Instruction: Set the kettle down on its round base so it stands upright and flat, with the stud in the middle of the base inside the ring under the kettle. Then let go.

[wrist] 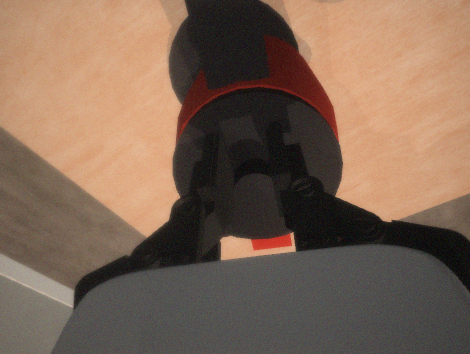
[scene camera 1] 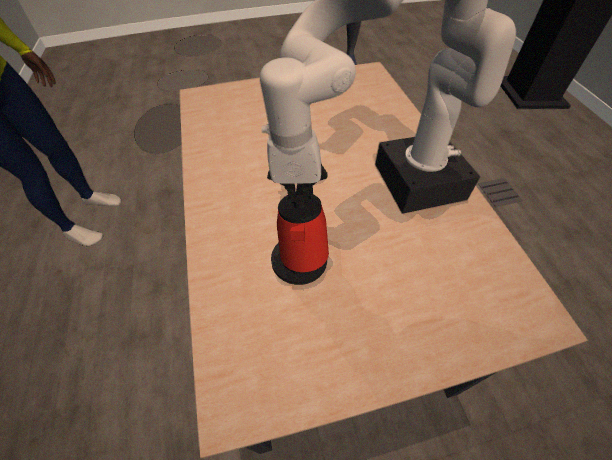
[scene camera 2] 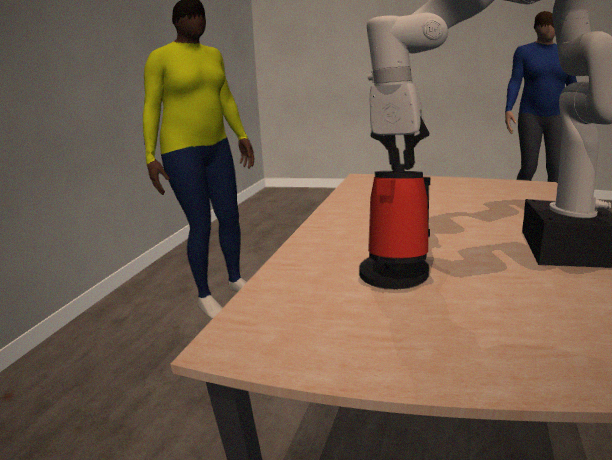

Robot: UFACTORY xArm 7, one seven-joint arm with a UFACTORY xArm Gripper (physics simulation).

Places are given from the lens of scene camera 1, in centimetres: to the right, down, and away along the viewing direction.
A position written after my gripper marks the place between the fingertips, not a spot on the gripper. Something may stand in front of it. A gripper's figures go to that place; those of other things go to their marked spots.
my gripper [scene camera 1: 300, 197]: -1, -7, 76
red kettle [scene camera 1: 301, 226]: -1, -1, 72
round black base [scene camera 1: 283, 273]: -6, 11, 88
The marked spots on the red kettle and the round black base are 20 cm apart.
